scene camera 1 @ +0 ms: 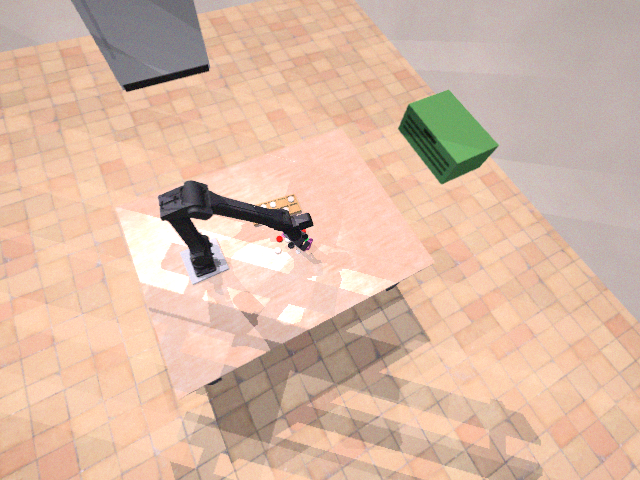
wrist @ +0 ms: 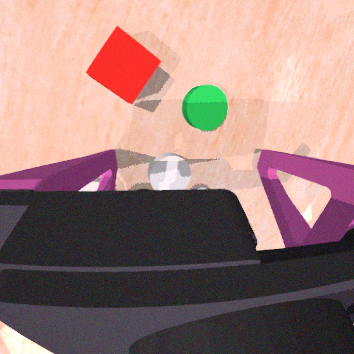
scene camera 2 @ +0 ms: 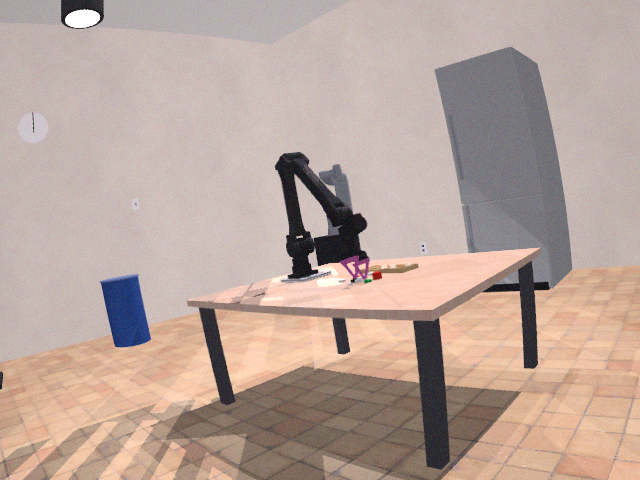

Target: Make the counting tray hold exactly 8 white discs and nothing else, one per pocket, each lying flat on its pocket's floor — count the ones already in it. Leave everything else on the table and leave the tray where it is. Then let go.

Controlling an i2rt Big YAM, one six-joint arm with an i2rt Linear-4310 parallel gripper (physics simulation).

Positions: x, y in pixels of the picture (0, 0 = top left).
Labels:
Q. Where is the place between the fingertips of my gripper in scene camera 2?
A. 360, 278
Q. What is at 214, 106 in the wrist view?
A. A green disc.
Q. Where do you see a red cube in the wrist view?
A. At 122, 65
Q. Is my gripper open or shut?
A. Open.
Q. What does my gripper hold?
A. Nothing.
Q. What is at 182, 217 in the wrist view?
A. My gripper.

